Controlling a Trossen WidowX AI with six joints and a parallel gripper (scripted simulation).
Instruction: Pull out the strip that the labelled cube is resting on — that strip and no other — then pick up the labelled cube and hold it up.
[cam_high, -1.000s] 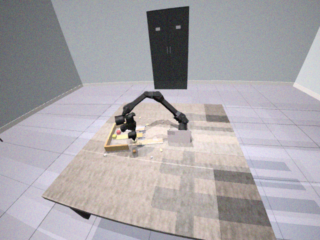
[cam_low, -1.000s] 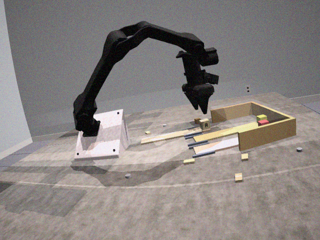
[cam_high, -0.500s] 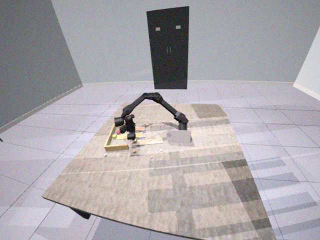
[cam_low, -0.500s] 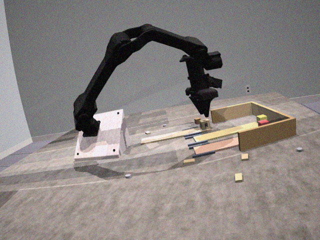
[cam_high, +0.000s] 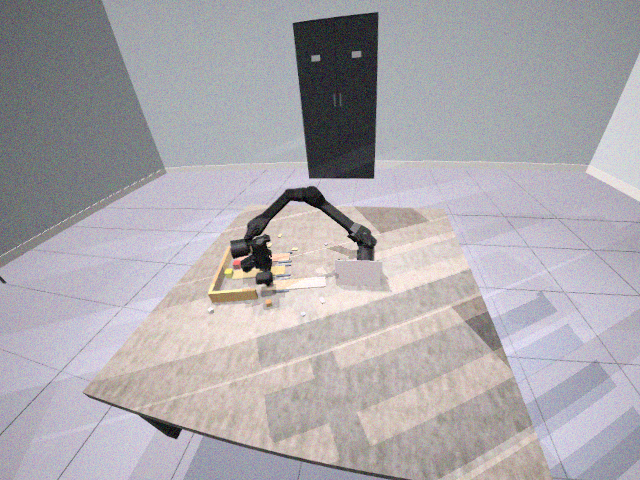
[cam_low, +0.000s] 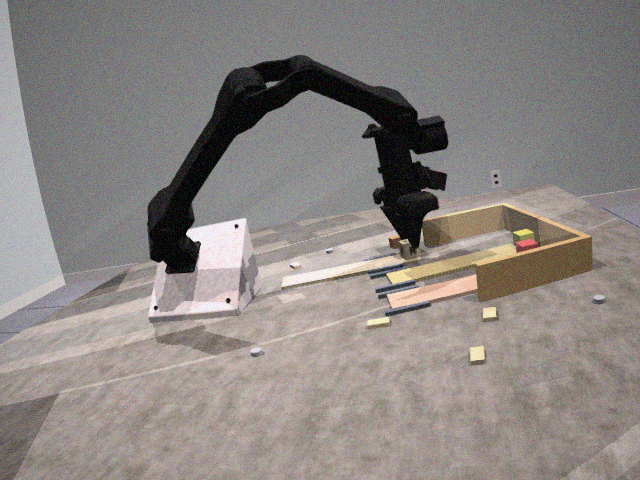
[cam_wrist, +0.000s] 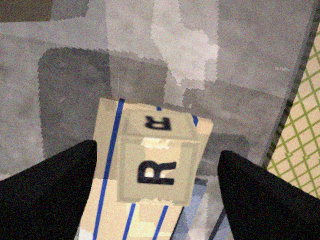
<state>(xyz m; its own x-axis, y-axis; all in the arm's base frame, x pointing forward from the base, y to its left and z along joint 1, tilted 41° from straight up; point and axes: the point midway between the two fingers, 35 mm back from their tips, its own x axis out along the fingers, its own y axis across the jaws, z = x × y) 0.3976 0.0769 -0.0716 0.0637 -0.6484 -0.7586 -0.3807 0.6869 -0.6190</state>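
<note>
Now: gripper tip 10 mm above the labelled cube. Also, from my gripper tip: small orange cube: 100 mm to the left, 40 mm behind, 20 mm below.
</note>
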